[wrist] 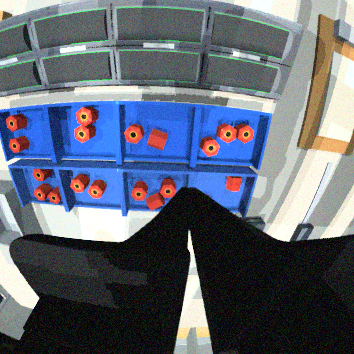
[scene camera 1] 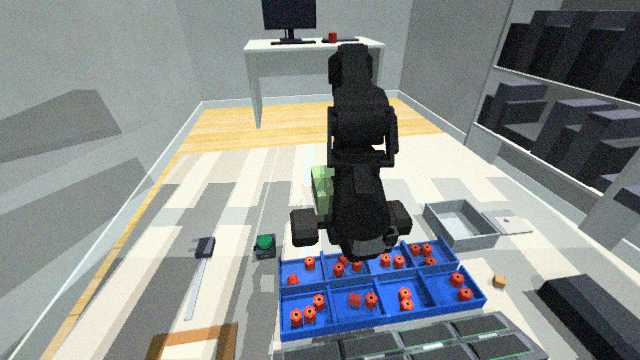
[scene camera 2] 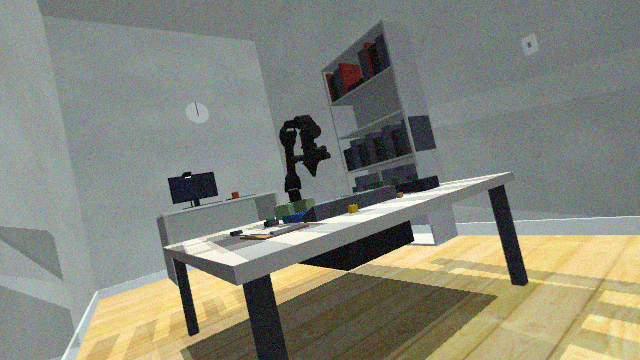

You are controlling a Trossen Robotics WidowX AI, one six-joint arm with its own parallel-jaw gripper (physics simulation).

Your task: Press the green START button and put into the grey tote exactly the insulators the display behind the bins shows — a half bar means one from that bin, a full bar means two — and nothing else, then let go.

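Seen in the pictures: gripper, fingertip midpoint: (wrist: 187, 194) (scene camera 1: 345, 255) (scene camera 2: 314, 176); arm's base, origin of the base link: (scene camera 2: 295, 201).
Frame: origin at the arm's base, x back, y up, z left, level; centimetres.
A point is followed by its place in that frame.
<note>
My gripper (scene camera 1: 367, 254) (scene camera 2: 314, 175) @[x -33.7, y 9.3, z -15.4 cm] (wrist: 187, 194) @[x -33.7, y 9.3, z -15.4 cm] is shut and empty, raised above the back row of the blue bins (scene camera 1: 350, 329) @[x -38.7, y -7.4, z -15.9 cm] (wrist: 120, 130) @[x -36.1, y -5.6, z -7.8 cm]. Red insulators (scene camera 1: 370, 300) (wrist: 87, 116) lie in all eight bins, two or three in each; some stand and some lie on their sides. The grey tote (scene camera 1: 470, 244) @[x -31.5, y -5.5, z 22.0 cm] stands right of the bins in scene camera 1, with no insulator visible inside. The green START button (scene camera 1: 265, 241) @[x -12.3, y -4.5, z -27.8 cm] (scene camera 2: 270, 220) @[x -13.5, y -5.6, z -29.3 cm] is left of them. The display (scene camera 1: 425, 334) (wrist: 160, 25) has dark panels with green outlines; I can read no bars inside them.
A caliper-like tool (scene camera 1: 205, 247) @[x -6.8, y -6.5, z -43.1 cm] (wrist: 302, 231) @[x -8.0, y -6.4, z -42.4 cm] and a wooden frame (scene camera 1: 195, 335) @[x -28.8, y -7.8, z -45.2 cm] (wrist: 316, 85) @[x -39.9, y -7.8, z -40.3 cm] lie left. A brown cube (scene camera 1: 499, 281) @[x -41.8, y -6.4, z 20.3 cm] and a black box (scene camera 1: 595, 310) @[x -54.2, y -3.2, z 29.0 cm] are right. A yellow cube (scene camera 2: 353, 208) @[x -56.7, y -6.8, z -22.0 cm] lies behind the display. The arm stands on a green block (scene camera 1: 322, 185) @[x 0.1, y -0.1, z -7.1 cm].
</note>
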